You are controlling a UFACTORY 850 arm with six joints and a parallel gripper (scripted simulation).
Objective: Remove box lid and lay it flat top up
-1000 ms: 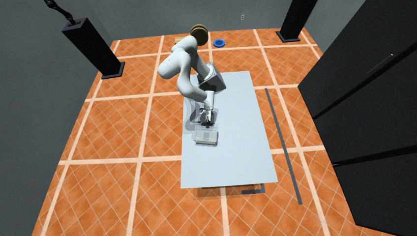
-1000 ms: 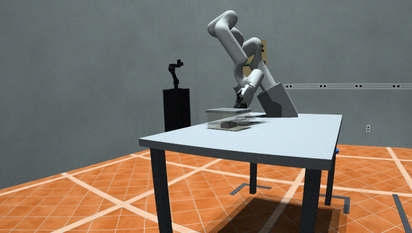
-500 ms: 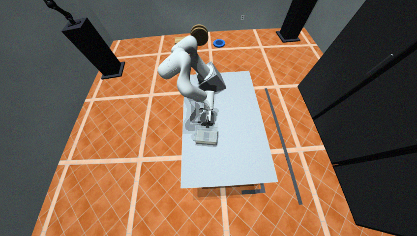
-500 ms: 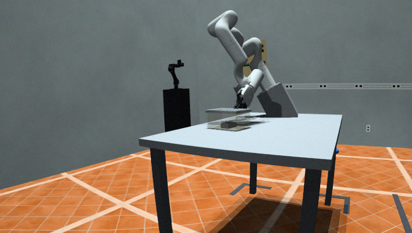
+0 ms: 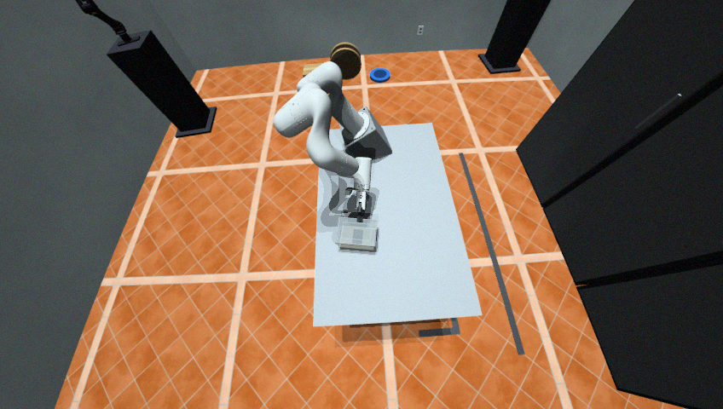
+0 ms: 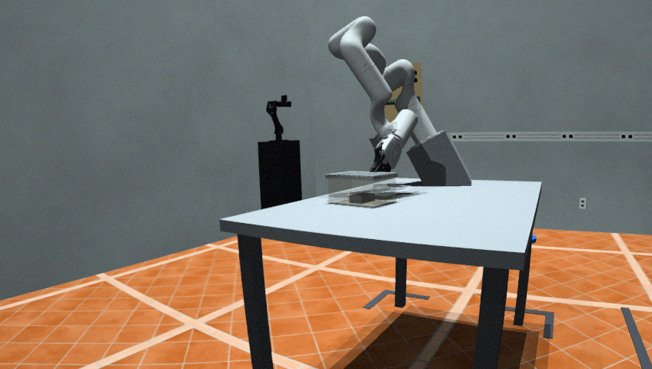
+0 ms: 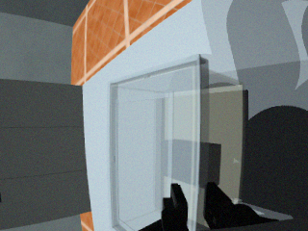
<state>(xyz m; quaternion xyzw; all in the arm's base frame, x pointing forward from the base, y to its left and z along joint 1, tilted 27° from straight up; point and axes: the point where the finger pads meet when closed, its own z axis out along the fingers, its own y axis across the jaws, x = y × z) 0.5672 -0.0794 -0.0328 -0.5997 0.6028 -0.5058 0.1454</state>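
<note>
Now: the lid 7 cm ahead of my hand, 3 cm to the right of it and 1 cm below it. Also, from my hand: clear box (7 cm ahead, 3 cm to the right, 6 cm below).
</note>
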